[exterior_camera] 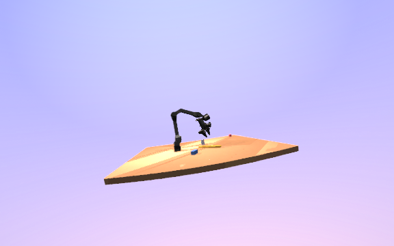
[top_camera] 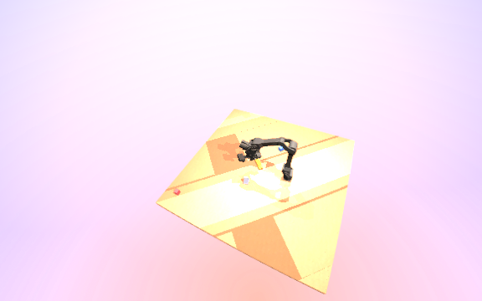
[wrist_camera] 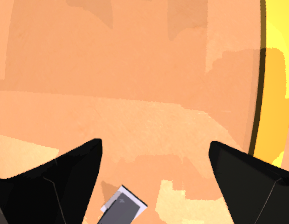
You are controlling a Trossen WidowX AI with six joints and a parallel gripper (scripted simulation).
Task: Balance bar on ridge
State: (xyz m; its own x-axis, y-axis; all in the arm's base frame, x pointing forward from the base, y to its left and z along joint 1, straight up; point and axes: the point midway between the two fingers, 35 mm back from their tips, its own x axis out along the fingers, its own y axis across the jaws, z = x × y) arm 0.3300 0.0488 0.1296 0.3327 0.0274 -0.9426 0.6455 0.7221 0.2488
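Now: the yellow bar 3 cm behind my gripper tip, 13 cm to the right of it and 9 cm below it. Also, from my gripper tip: small red cube (40 cm ahead, 45 cm to the left, 8 cm below); then small blue block (20 cm behind, 32 cm to the right, 8 cm below).
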